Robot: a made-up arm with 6 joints. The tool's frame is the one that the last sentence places.
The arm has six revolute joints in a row. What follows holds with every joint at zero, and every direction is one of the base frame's.
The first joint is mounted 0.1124 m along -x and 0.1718 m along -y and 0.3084 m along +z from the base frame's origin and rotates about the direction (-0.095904, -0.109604, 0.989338).
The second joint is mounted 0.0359 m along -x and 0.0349 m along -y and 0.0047 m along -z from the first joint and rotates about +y.
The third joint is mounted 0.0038 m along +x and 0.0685 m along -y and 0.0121 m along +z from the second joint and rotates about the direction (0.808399, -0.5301, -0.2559).
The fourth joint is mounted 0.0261 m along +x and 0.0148 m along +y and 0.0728 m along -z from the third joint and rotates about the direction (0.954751, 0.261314, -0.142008).
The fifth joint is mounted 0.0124 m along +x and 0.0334 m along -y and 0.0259 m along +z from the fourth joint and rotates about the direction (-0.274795, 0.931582, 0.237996).
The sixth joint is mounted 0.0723 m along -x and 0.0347 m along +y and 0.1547 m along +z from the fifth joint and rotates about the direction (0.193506, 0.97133, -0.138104).
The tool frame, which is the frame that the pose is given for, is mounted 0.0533 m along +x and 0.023 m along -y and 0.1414 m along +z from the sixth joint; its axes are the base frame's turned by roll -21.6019, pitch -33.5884 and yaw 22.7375 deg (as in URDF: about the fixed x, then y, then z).
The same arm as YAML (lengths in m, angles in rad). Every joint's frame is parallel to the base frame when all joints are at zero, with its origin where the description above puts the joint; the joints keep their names.
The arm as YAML. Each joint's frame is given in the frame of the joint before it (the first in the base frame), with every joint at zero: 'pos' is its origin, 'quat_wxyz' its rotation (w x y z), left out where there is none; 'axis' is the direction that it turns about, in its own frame. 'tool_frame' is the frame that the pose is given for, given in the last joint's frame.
length_unit: m
angle_unit: rad
joints:
  - joint: joint 1
    pos: [-0.1124, -0.1718, 0.3084]
    axis: [-0.095904, -0.109604, 0.989338]
  - joint: joint 2
    pos: [-0.0359, -0.0349, -0.0047]
    axis: [0.0, 1.0, 0.0]
  - joint: joint 3
    pos: [0.0038, -0.0685, 0.0121]
    axis: [0.808399, -0.5301, -0.2559]
  - joint: joint 4
    pos: [0.0261, 0.0148, -0.0728]
    axis: [0.95476, 0.261289, -0.141994]
  - joint: joint 5
    pos: [0.0124, -0.0334, 0.0259]
    axis: [-0.274795, 0.931582, 0.237996]
  - joint: joint 6
    pos: [-0.0723, 0.0347, 0.1547]
    axis: [0.193506, 0.97133, -0.138104]
tool_frame:
  pos: [0.0533, -0.023, 0.1414]
  quat_wxyz: [0.93261, -0.119938, -0.313612, 0.132289]

